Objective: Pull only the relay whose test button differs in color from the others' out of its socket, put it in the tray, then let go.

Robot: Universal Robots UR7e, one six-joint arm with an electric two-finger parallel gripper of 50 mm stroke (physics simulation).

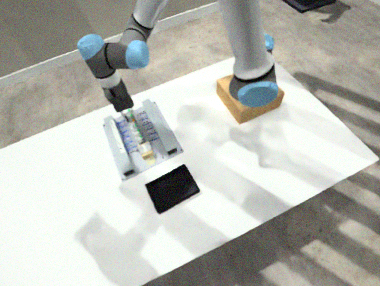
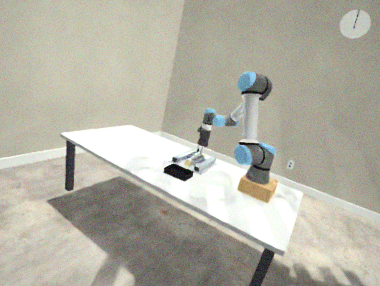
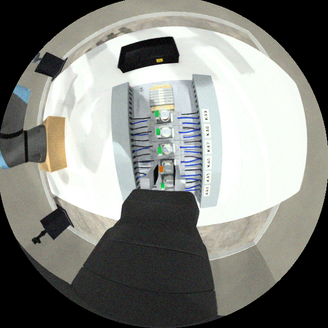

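Seen in the pictures: gripper, fingertip midpoint: (image 1: 131,120) (image 2: 199,153); arm's base at its link origin: (image 2: 256,178).
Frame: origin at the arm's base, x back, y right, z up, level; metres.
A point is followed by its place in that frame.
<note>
The relay with the orange test button (image 3: 167,167) stands in the socket row, upright as far as can be seen. Relays with green buttons (image 3: 165,132) (image 3: 167,149) stand in line with it, and one more green-button relay (image 3: 168,184) is partly hidden by the gripper. My gripper (image 1: 128,119) @(x -0.491, y 0.077, z -0.021 m) (image 2: 201,150) @(x -0.491, y 0.077, z -0.021 m) (image 3: 165,170) points down at the row, its fingers shut on the orange-button relay, one on each side. How deep the relay's base sits in its socket is hidden. The black tray (image 1: 172,189) @(x -0.433, y -0.246, z -0.084 m) (image 2: 178,173) @(x -0.399, y -0.298, z -0.052 m) (image 3: 142,65) lies apart from the panel; no relay shows in it.
Grey wire ducts (image 3: 122,145) (image 3: 206,145) flank the row, with blue and black wires between. Labels K44 to K49 are on one duct. A terminal block (image 3: 161,95) stands at the tray end of the row. The arm's base stands on a wooden block (image 1: 232,107) @(x -0.081, y -0.032, z -0.039 m) (image 2: 257,189) @(x 0.043, y -0.089, z -0.027 m) (image 3: 56,145).
</note>
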